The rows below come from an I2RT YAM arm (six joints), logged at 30 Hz.
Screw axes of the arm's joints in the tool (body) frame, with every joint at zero. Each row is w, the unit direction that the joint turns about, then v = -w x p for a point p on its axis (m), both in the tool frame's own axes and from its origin. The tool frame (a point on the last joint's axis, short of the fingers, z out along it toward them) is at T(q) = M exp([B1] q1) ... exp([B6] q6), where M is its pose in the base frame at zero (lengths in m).
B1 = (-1, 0, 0, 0.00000, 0.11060, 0.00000)
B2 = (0, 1, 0, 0.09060, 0.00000, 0.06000)
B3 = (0, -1, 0, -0.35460, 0.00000, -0.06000)
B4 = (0, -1, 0, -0.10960, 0.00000, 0.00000)
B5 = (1, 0, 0, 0.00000, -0.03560, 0.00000)
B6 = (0, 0, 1, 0.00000, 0.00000, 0.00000)
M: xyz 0.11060 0.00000 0.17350 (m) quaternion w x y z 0.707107 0 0.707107 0
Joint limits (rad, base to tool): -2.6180..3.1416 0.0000..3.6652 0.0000..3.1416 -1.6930..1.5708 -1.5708..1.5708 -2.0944..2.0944
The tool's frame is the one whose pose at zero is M.
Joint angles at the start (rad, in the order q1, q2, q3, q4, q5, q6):
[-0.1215, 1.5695, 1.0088, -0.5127, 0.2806, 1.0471]
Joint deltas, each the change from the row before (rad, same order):
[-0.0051, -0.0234, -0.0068, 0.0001, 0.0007, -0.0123]
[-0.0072, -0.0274, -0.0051, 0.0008, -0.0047, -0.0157]
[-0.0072, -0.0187, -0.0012, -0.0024, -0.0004, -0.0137]
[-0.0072, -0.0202, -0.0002, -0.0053, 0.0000, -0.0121]
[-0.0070, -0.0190, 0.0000, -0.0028, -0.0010, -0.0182]
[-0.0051, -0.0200, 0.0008, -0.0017, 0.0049, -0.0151]
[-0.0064, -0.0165, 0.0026, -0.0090, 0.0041, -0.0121]
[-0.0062, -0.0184, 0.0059, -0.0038, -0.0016, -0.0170]
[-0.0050, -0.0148, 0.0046, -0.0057, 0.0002, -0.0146]
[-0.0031, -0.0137, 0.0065, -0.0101, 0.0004, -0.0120]
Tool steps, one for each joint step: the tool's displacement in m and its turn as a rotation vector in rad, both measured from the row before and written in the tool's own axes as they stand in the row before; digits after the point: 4 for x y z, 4 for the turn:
[-0.0024, -0.0022, -0.0051, -0.0112, -0.0102, -0.0034]
[-0.0034, -0.0020, -0.0064, -0.0181, -0.0097, -0.0034]
[-0.0032, -0.0015, -0.0046, -0.0091, -0.0096, -0.0037]
[-0.0033, -0.0016, -0.0052, -0.0084, -0.0100, -0.0022]
[-0.0033, -0.0014, -0.0049, -0.0101, -0.0101, -0.0081]
[-0.0033, -0.0010, -0.0054, -0.0098, -0.0161, -0.0058]
[-0.0031, -0.0015, -0.0046, -0.0022, -0.0111, -0.0042]
[-0.0041, -0.0003, -0.0058, -0.0136, -0.0124, -0.0064]
[-0.0031, -0.0006, -0.0046, -0.0077, -0.0098, -0.0069]
[-0.0027, -0.0003, -0.0048, -0.0057, -0.0073, -0.0068]

